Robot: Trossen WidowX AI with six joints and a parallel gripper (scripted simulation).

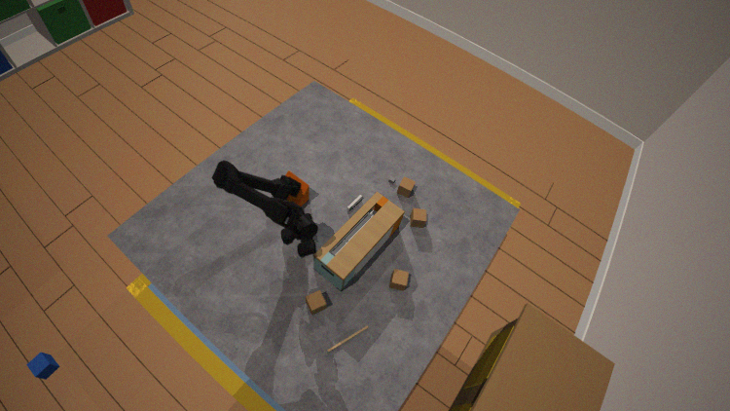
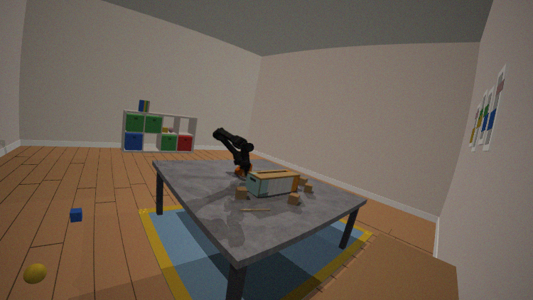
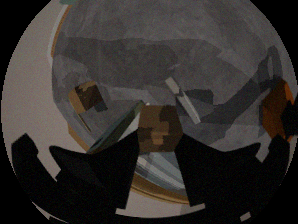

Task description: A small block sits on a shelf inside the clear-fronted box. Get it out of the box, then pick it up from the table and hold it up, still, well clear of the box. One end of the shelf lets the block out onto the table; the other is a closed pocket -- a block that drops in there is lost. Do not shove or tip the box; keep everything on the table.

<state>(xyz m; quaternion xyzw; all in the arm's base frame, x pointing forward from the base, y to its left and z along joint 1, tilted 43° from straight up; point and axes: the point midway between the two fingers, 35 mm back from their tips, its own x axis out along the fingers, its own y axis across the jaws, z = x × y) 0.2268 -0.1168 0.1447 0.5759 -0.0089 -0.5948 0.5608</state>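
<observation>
Right now the tan block is 10 mm to the right of my gripper tip, 10 mm behind it and 10 mm above it. Round my gripper tip: thin wooden stick (300 mm ahead, 190 mm to the right, 80 mm below); then tiny grey piece (530 mm to the left, 70 mm below, 70 mm ahead); then long box (150 mm to the left, 90 mm ahead, 20 mm below).
</observation>
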